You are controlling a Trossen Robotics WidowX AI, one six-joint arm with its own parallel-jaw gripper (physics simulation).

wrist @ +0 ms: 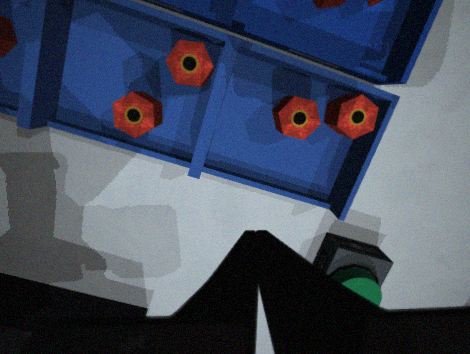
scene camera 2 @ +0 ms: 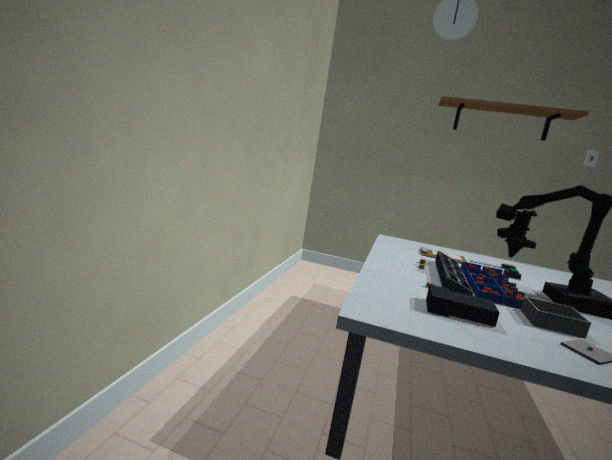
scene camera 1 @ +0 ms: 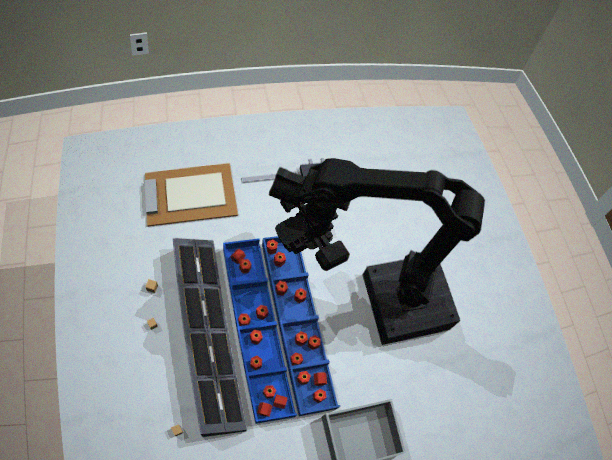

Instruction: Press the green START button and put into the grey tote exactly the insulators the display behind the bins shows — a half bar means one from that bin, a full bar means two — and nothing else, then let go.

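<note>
My gripper (scene camera 2: pixel 511 254) (wrist: pixel 255 241) is shut and empty, above the table near the bins' far end. The START button (wrist: pixel 362 290) (scene camera 2: pixel 513 271) is green on a dark box, partly behind a finger in the wrist view; the arm hides it in scene camera 1. Two rows of blue bins (scene camera 1: pixel 249 299) (wrist: pixel 270 167) hold red insulators (scene camera 1: pixel 256 336) (wrist: pixel 299 118), several hexagonal with dark holes. The display (scene camera 1: pixel 220 428) behind the bins has dark panels with short whitish bars; their exact lengths are hard to read. The grey tote (scene camera 1: pixel 327 436) (scene camera 2: pixel 555 320) shows no insulator in its visible part.
A brown board (scene camera 1: pixel 192 218) with a pale sheet lies behind the bins' far end. A metal caliper (scene camera 1: pixel 257 178) lies beside it, partly under the arm. Small tan blocks (scene camera 1: pixel 151 285) lie behind the display. A long black box (scene camera 2: pixel 462 306) stands near the tote.
</note>
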